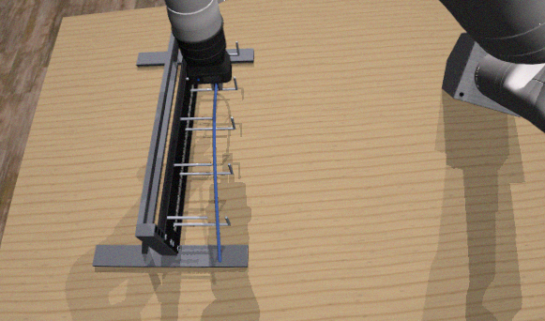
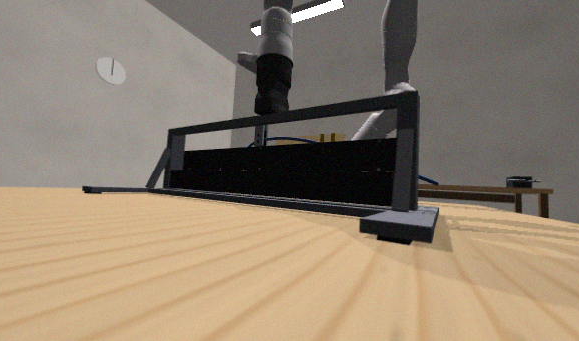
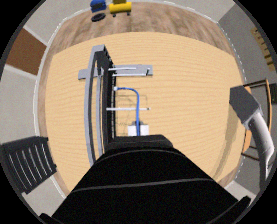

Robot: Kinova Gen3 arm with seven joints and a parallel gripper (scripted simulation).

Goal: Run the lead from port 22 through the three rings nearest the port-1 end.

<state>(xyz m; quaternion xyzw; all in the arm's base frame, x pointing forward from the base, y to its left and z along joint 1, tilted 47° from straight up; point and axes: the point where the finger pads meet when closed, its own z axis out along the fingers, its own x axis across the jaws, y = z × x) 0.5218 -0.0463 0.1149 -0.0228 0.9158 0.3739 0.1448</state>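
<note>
The rack is 80 mm ahead of my hand, 70 mm to the left of it and 60 mm below it.
</note>
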